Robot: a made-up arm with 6 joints.
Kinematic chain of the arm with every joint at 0, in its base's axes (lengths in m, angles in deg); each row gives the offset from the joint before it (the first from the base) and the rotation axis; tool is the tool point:
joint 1: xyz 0 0 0.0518 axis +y
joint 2: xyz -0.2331 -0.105 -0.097 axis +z
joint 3: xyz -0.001 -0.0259 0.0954 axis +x
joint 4: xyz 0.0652 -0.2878 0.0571 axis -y
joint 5: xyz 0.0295 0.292 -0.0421 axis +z
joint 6: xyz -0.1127 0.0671 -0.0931 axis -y
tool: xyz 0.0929 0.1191 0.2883
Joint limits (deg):
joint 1: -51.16..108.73
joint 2: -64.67..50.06
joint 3: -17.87..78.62
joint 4: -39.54..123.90
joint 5: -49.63..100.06
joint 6: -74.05..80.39
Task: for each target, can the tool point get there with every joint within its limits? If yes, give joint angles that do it. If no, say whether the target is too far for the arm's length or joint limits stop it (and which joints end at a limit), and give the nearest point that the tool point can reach.
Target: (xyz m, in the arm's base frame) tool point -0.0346 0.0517 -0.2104
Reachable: yes | joints -26.06 -17.84 53.54 98.27 38.94 62.72
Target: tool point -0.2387 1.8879 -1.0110
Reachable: no: too far | nearest point -0.1585 0.2628 -0.2963 | short by 1.777 m
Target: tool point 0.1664 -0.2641 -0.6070
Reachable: no: joint limits stop it (at a limit: joint 1, joint 3, joint 5, joint 6) | nearest point 0.0541 -0.2410 -0.4839 | short by 0.168 m
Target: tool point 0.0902 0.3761 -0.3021
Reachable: no: joint limits stop it (at a limit: joint 1, joint 3, joint 4, joint 6) | nearest point 0.0156 0.2403 -0.2471 | short by 0.164 m
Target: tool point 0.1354 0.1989 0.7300
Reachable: no: joint limits stop it (at a limit: joint 2, joint 3, joint 4, joint 6) | nearest point 0.1090 0.1277 0.5977 | short by 0.153 m
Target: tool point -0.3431 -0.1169 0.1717
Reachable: yes | joints -15.75 16.76 42.80 34.78 37.15 -8.96
